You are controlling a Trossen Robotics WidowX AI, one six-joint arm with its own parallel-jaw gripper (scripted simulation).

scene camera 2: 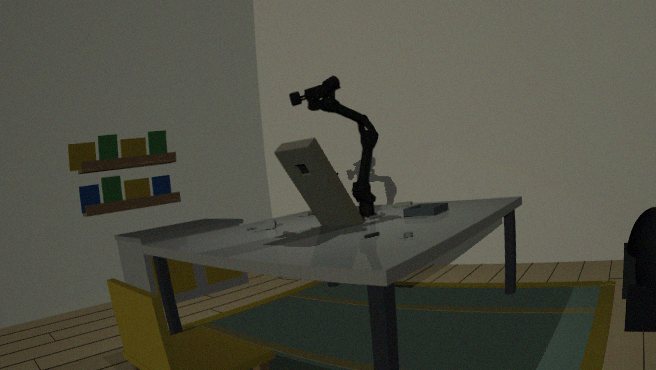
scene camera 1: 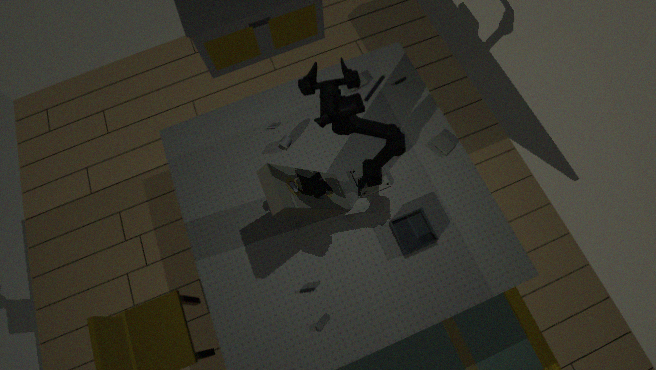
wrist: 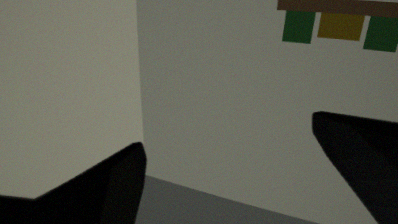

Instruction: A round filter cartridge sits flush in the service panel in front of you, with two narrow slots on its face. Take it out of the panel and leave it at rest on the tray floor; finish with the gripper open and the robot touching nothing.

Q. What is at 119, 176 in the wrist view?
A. The gripper.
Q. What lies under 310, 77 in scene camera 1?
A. The gripper.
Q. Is the gripper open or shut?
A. Open.
